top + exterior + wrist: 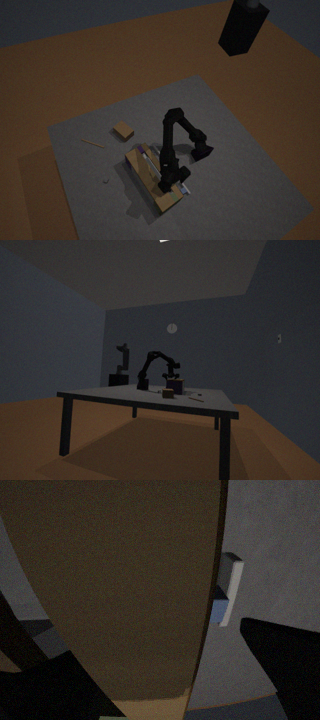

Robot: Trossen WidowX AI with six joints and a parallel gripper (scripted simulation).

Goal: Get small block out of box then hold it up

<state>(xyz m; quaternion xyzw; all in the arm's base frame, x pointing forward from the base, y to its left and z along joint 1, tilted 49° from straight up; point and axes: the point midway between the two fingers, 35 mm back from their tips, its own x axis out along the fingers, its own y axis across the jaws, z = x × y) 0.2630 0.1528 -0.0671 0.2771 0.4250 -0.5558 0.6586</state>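
My gripper tip is 50 mm past the light-blue block, 30 mm to the right of it and 70 mm above it. From my gripper tip the other things lie so: grey hook 360 mm ahead, 200 mm to the right, 80 mm below; tan box 170 mm ahead, 480 mm to the right, 60 mm below; thin wooden stick 380 mm ahead, 470 mm to the right, 80 mm below.
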